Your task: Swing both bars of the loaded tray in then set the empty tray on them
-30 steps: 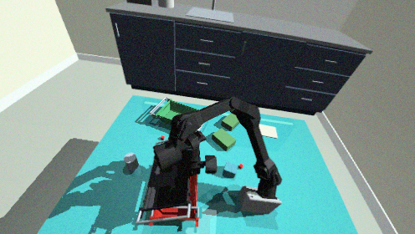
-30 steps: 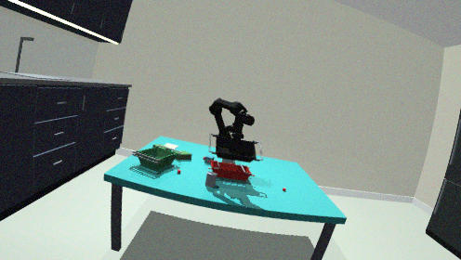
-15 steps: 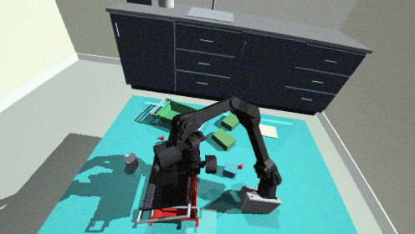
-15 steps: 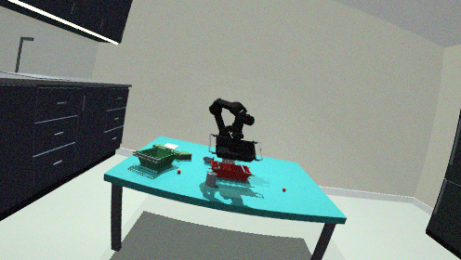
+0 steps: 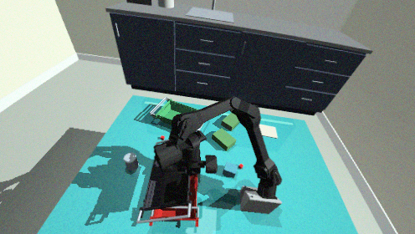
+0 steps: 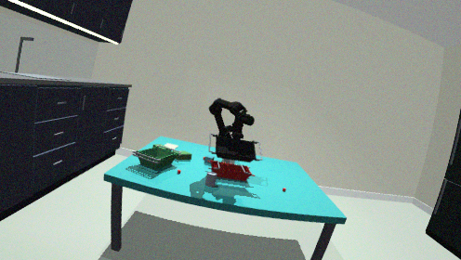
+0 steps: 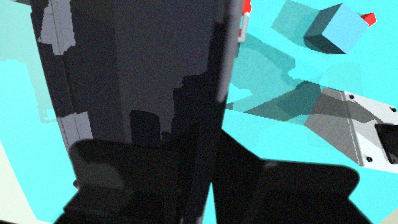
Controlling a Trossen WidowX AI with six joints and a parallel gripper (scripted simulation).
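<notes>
The black tray is 70 mm ahead of my gripper tip. From my gripper tip the other things lie so: light blue block: 210 mm behind, 120 mm to the right, 160 mm below; then white flat plate: 480 mm behind, 430 mm to the right, 180 mm below.
</notes>
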